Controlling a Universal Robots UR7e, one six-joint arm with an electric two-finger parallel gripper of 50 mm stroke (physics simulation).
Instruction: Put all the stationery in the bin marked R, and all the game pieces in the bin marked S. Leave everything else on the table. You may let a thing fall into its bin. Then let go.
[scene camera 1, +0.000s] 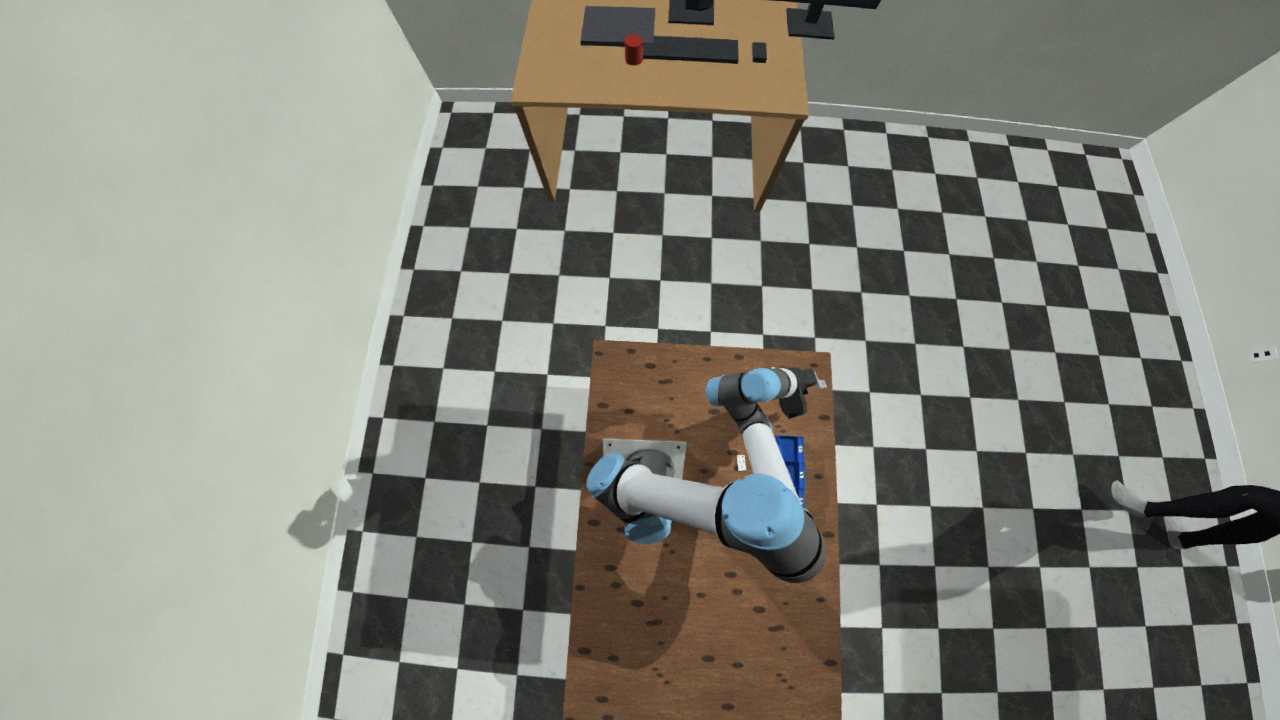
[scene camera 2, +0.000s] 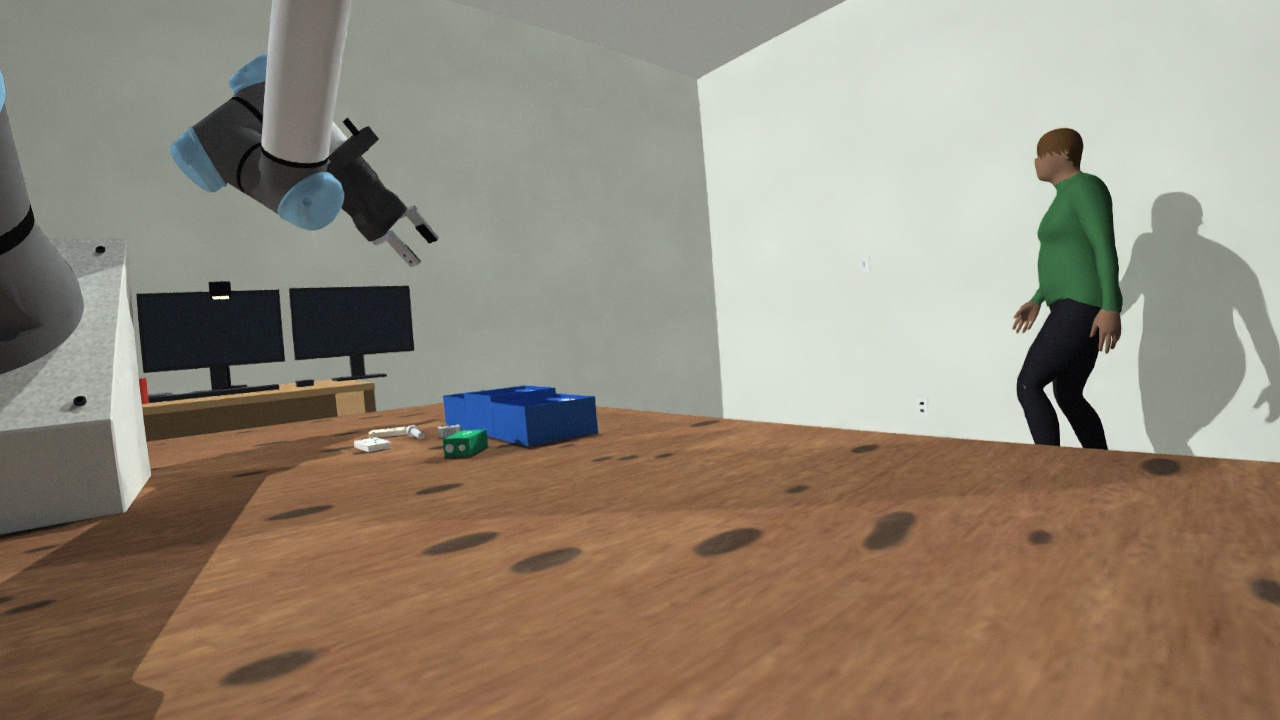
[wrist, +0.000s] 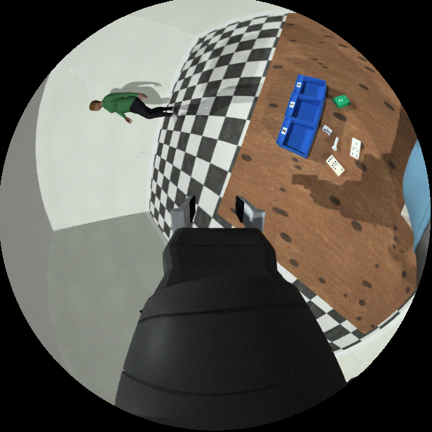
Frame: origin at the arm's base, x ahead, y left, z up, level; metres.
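Seen in the pictures: gripper, between the fingertips: (scene camera 1: 815, 387) (scene camera 2: 425, 252); arm's base, origin of its link: (scene camera 1: 648, 467).
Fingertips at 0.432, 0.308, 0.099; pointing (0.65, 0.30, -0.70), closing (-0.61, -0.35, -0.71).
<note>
Pixels of each thing's top centre, then the offset from my fingertips to it, as dx, dy, dz. Level surfaces: height alone.
- green block with pale spots, centre of its top: (scene camera 2: 464, 434) -0.042, -0.355, -0.243
- small grey-white piece with a dark mark, centre of its top: (scene camera 2: 448, 426) -0.033, -0.238, -0.249
- small white stick-like piece, centre of its top: (scene camera 2: 415, 426) -0.068, -0.217, -0.247
- white domino, centre of its top: (scene camera 2: 371, 441) (scene camera 1: 741, 462) -0.121, -0.243, -0.253
- cream domino, centre of its top: (scene camera 2: 390, 429) -0.093, -0.164, -0.253
- brown table, height of its surface: dz -0.261
My gripper (scene camera 1: 820, 381) (scene camera 2: 424, 249) (wrist: 215, 203) is open and empty, high above the table. In the wrist view the blue bin marked R (wrist: 299, 85) (small label), the one marked S (wrist: 292, 104) and the one marked A (wrist: 284, 130) stand in a row. Beside them lie a green block with pale spots (scene camera 2: 464, 443) (wrist: 341, 101), a small grey-white piece with a dark mark (scene camera 2: 448, 430) (wrist: 327, 130), a small white stick-like piece (scene camera 2: 415, 431) (wrist: 335, 144), a white domino (scene camera 1: 741, 462) (scene camera 2: 371, 444) (wrist: 355, 148) and a cream domino (scene camera 2: 387, 432) (wrist: 335, 165). The arm partly hides the bins in scene camera 1.
The robot's base stands on a pale plate (scene camera 1: 678, 454) on the brown table (scene camera 1: 626, 680). A desk (scene camera 1: 581, 85) with monitors and a red can (scene camera 1: 633, 50) stands across the room. A person in green (scene camera 2: 1078, 237) (wrist: 119, 104) stands beyond the table, off the bins' side.
</note>
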